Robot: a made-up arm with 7 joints. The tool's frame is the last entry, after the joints.
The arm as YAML. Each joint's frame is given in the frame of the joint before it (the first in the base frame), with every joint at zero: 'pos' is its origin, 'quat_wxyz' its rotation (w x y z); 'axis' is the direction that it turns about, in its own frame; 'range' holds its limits. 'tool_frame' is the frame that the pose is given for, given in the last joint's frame.
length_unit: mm
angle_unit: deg
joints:
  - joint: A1
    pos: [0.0, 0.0, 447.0]
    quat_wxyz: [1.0, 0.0, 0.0, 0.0]
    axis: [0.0, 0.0, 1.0]
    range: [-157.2, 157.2]
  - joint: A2
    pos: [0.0, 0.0, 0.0]
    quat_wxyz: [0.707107, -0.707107, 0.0, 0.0]
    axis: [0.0, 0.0, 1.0]
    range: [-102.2, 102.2]
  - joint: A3
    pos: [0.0, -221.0, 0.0]
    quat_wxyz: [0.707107, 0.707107, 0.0, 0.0]
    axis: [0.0, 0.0, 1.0]
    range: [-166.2, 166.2]
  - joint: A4
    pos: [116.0, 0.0, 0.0]
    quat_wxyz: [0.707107, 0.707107, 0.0, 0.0]
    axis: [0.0, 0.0, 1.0]
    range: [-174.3, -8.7]
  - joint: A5
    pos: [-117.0, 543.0, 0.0]
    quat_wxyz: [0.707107, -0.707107, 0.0, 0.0]
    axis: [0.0, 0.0, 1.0]
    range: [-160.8, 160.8]
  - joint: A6
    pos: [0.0, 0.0, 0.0]
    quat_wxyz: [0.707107, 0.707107, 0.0, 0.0]
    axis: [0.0, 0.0, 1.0]
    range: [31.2, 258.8]
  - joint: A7
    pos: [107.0, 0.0, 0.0]
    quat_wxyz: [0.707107, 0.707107, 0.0, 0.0]
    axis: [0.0, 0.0, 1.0]
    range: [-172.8, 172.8]
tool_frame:
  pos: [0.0, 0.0, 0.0]
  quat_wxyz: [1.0, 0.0, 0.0, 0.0]
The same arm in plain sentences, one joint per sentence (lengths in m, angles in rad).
The arm has seven revolute joints in a row. What follows holds with every joint at zero, and every direction is one of the base frame's.
Joint 1 lies 0.4470 m along +z from the base frame's origin and rotates about +z, from -2.7437 to 2.7437 rad.
Joint 2 lies at the same point as joint 1 and rotates about +y, from -1.7837 to 1.7837 rad.
Joint 3 lies 0.2210 m along +z from joint 2 and rotates about +z, from -2.9007 to 2.9007 rad.
Joint 4 lies 0.1160 m along +x from joint 3 and rotates about -y, from -3.0421 to -0.1518 rad.
Joint 5 lies 0.1170 m along -x and 0.5430 m along +z from joint 4 and rotates about +z, from -2.8065 to 2.8065 rad.
Joint 6 lies at the same point as joint 5 and rotates about -y, from 0.5445 to 4.5169 rad.
Joint 7 lies 0.1070 m along +x from joint 6 and rotates about -z, from -3.0159 to 3.0159 rad.
The tool frame, which is the frame that the pose is given for, lies at the same point as joint 7; its axes are the base frame's turned by roll 3.1416, pitch 0.0000 and yaw 0.0000 rad (as in URDF: about the fixed x, then y, then z).

